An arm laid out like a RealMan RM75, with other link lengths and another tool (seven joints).
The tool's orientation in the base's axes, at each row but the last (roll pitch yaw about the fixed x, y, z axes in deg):
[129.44 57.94 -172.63]
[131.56 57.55 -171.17]
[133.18 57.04 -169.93]
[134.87 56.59 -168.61]
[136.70 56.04 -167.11]
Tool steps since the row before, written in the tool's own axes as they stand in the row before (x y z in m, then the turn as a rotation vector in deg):
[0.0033 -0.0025 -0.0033 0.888 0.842 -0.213]
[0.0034 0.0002 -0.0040 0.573 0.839 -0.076]
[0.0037 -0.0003 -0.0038 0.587 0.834 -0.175]
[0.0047 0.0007 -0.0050 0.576 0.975 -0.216]
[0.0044 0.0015 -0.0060 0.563 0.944 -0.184]
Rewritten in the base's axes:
[-0.0013 -0.0043 -0.0027 -1.175 0.221 -0.336]
[-0.0037 -0.0035 -0.0014 -0.946 0.359 -0.120]
[-0.0034 -0.0036 -0.0018 -0.993 0.274 -0.097]
[-0.0052 -0.0042 -0.0017 -1.107 0.323 -0.016]
[-0.0061 -0.0045 -0.0006 -1.063 0.332 -0.031]

